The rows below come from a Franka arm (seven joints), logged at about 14 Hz.
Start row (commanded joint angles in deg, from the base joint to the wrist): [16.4, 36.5, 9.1, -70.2, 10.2, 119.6, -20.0]
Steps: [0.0, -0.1, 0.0, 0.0, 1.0, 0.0, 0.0]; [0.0, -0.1, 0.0, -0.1, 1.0, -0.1, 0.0]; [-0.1, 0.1, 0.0, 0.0, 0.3, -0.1, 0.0]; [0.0, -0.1, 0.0, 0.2, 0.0, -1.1, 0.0]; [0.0, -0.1, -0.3, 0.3, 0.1, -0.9, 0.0]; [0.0, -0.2, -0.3, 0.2, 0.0, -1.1, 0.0]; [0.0, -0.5, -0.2, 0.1, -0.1, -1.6, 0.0]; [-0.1, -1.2, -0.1, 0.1, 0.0, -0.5, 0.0]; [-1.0, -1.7, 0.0, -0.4, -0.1, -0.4, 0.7]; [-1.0, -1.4, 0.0, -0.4, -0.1, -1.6, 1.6]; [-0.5, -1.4, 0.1, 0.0, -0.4, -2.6, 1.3]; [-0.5, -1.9, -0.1, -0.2, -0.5, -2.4, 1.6]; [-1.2, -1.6, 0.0, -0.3, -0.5, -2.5, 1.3]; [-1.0, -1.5, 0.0, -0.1, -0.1, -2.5, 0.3]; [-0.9, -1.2, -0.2, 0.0, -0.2, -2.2, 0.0]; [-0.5, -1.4, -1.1, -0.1, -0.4, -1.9, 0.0]
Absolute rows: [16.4, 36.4, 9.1, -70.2, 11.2, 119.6, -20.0]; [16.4, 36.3, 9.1, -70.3, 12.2, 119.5, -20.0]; [16.3, 36.4, 9.1, -70.3, 12.5, 119.4, -20.0]; [16.3, 36.3, 9.1, -70.1, 12.5, 118.3, -20.0]; [16.3, 36.2, 8.8, -69.8, 12.6, 117.4, -20.0]; [16.3, 36.0, 8.5, -69.6, 12.6, 116.3, -20.0]; [16.3, 35.5, 8.3, -69.5, 12.5, 114.7, -20.0]; [16.2, 34.3, 8.2, -69.4, 12.5, 114.2, -20.0]; [15.2, 32.6, 8.2, -69.8, 12.4, 113.8, -19.3]; [14.2, 31.2, 8.2, -70.2, 12.3, 112.2, -17.7]; [13.7, 29.8, 8.3, -70.2, 11.9, 109.6, -16.4]; [13.2, 27.9, 8.2, -70.4, 11.4, 107.2, -14.8]; [12.0, 26.3, 8.2, -70.7, 10.9, 104.7, -13.5]; [11.0, 24.8, 8.2, -70.8, 10.8, 102.2, -13.2]; [10.1, 23.6, 8.0, -70.8, 10.6, 100.0, -13.2]; [9.6, 22.2, 6.9, -70.9, 10.2, 98.1, -13.2]
